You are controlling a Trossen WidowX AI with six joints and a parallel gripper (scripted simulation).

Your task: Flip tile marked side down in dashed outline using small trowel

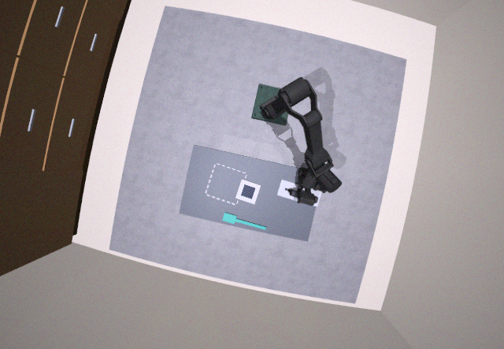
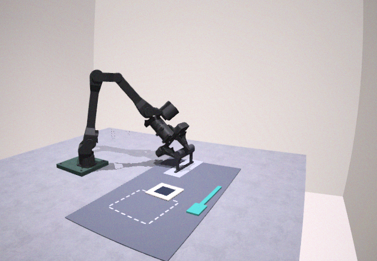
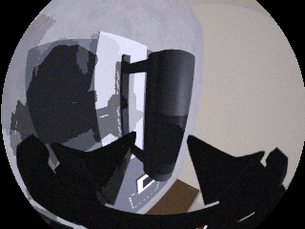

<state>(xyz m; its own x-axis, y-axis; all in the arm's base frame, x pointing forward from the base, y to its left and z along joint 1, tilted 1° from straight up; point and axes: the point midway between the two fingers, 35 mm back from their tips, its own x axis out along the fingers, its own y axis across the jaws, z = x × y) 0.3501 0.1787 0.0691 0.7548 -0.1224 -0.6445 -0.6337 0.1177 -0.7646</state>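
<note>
The grey mat is 21 cm to the right of my gripper tip, 8 cm below it and 2 cm ahead of it. Also, from my gripper tip: teal trowel (24 cm to the right, 16 cm ahead, 6 cm below); tile (22 cm to the right, 6 cm below, 1 cm ahead).
</note>
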